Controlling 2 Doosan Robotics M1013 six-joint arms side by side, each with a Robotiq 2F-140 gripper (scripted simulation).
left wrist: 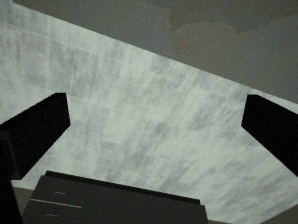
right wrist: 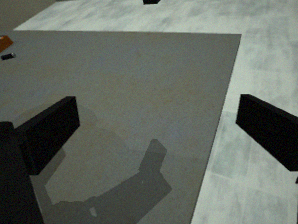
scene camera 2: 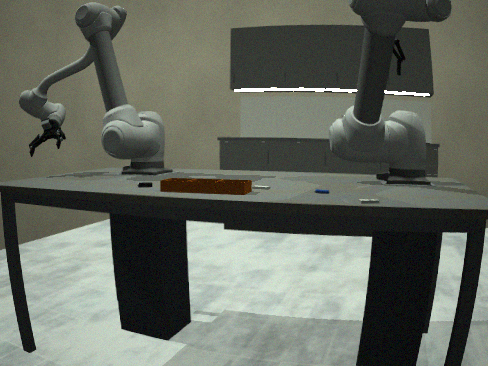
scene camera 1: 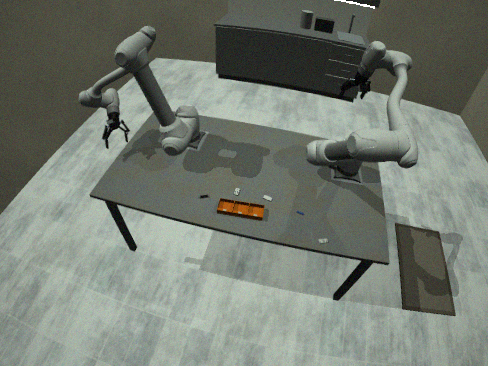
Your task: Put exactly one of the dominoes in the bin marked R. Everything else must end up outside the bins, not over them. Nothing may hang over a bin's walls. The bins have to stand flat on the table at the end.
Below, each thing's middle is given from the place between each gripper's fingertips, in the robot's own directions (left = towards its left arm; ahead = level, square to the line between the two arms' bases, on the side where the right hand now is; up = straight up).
Labels:
My right gripper is now 20 cm short of the orange bin row (scene camera 2: 184, 185), 90 cm to the right of it and 11 cm above it.
I see my left gripper 70 cm short of the orange bin row, 51 cm to the left of it and 45 cm above it.

